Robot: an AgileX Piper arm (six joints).
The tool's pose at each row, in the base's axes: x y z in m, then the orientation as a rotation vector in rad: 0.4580 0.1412 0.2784 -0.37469 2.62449 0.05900; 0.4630 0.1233 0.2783 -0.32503 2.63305 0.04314; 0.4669 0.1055 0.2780 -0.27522 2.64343 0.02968; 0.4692 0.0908 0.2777 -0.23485 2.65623 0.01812; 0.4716 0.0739 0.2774 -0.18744 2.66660 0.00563; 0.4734 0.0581 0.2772 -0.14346 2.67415 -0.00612; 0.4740 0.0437 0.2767 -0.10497 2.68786 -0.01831
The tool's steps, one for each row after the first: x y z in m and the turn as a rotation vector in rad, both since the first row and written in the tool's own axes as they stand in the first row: 0.0003 -0.0186 0.0005 0.01989 0.00365 0.03295; 0.0017 -0.0368 0.0006 0.03778 0.00971 0.06661; 0.0036 -0.0515 0.0003 0.05212 0.01964 0.09414; 0.0060 -0.0684 -0.0001 0.06856 0.02730 0.12613; 0.0086 -0.0841 -0.0008 0.08404 0.03305 0.15554; 0.0119 -0.0981 -0.0017 0.09790 0.04585 0.18141
